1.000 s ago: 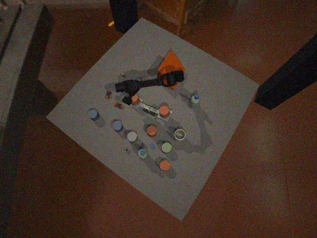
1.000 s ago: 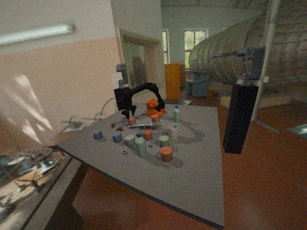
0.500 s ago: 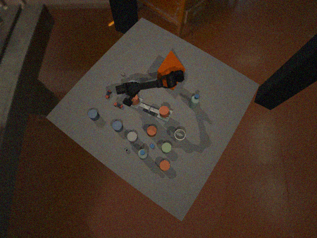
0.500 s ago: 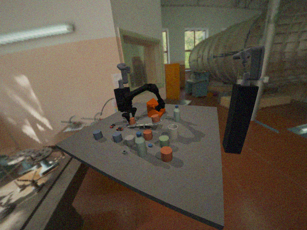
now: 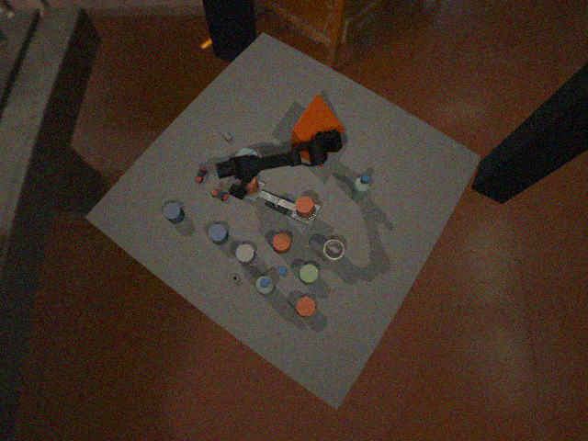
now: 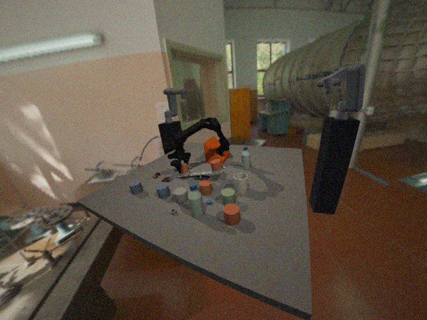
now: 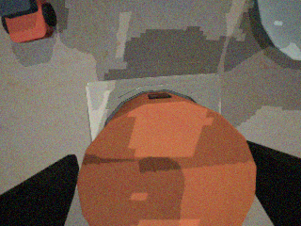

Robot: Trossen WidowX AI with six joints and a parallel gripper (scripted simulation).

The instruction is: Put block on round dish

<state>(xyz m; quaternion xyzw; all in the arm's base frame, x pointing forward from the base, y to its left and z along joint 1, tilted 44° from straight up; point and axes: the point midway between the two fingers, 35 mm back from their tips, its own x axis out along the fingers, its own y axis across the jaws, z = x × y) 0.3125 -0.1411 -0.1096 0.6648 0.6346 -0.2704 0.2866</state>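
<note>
Now: the pale blue round dish 13 cm behind my gripper tip, 9 cm to the right of it and 5 cm below it. The rest, counted from my gripper tip: grey block (1 cm to the left, 1 cm below); white cup (9 cm ahead, 43 cm to the left, 1 cm below); balance (14 cm to the left, 2 cm below).
</note>
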